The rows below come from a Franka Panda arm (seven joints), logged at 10 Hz.
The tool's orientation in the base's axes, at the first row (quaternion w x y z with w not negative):
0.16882, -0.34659, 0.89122, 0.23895
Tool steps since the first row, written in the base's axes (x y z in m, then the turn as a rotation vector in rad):
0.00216, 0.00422, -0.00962, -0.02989, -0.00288, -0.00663
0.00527, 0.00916, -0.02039, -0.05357, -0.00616, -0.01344
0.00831, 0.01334, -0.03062, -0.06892, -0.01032, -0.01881
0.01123, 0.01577, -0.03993, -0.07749, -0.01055, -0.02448
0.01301, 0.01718, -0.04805, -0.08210, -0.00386, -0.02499
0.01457, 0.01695, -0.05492, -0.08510, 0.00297, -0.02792
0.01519, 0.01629, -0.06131, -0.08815, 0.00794, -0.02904
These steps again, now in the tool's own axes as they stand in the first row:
0.00070, -0.00176, 0.01056, 0.02565, 0.01697, -0.00011
0.00089, -0.00407, 0.02259, 0.04723, 0.02929, 0.00055
0.00128, -0.00665, 0.03374, 0.06275, 0.03567, 0.00066
0.00227, -0.01000, 0.04318, 0.07154, 0.03975, 0.00408
0.00405, -0.01284, 0.05091, 0.07143, 0.04713, 0.00751
0.00628, -0.01620, 0.05669, 0.07123, 0.05273, 0.01324
0.00918, -0.01903, 0.06171, 0.07123, 0.05772, 0.01645

